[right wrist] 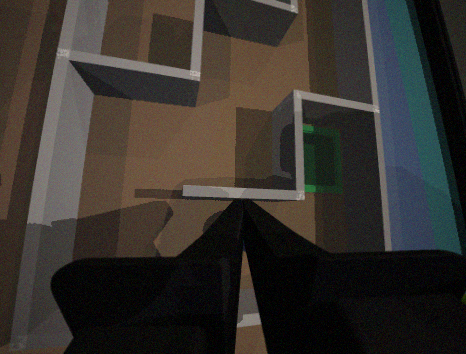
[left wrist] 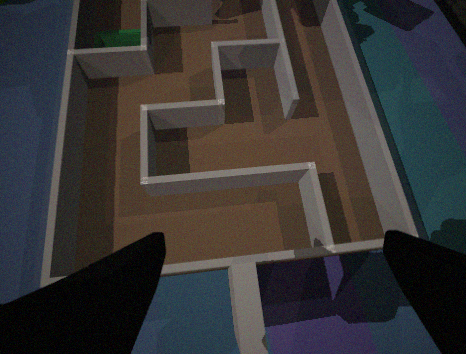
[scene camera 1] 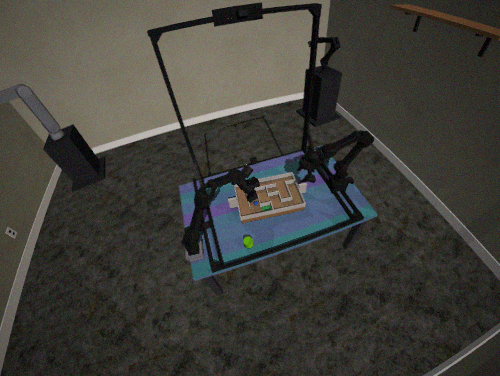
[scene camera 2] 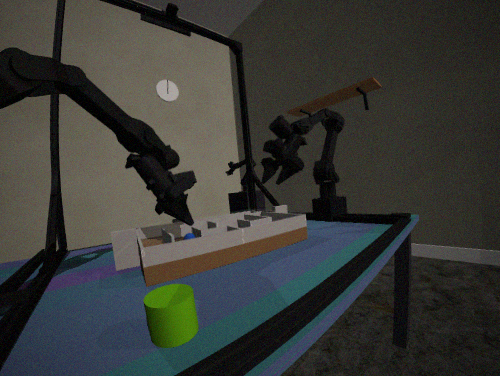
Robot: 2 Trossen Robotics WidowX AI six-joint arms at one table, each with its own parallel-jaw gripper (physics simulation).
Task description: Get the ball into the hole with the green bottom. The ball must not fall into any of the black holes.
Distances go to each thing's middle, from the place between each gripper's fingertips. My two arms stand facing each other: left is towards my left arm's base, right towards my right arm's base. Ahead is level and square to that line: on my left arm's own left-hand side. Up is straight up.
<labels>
I see the wooden maze box [scene camera 2: 166, 251] 8 cm to the left of my right hand, 4 cm below it and 1 cm behind it. The rest, counted from my right hand: green cylinder [scene camera 2: 171, 314]: 23 cm ahead, 18 cm to the right, 6 cm below.
Now: left hand 20 cm to the left of the wooden maze box, 12 cm above it and 5 cm past it. The rest, counted from my left hand: green cylinder 46 cm to the right, 19 cm ahead, 14 cm below.
</labels>
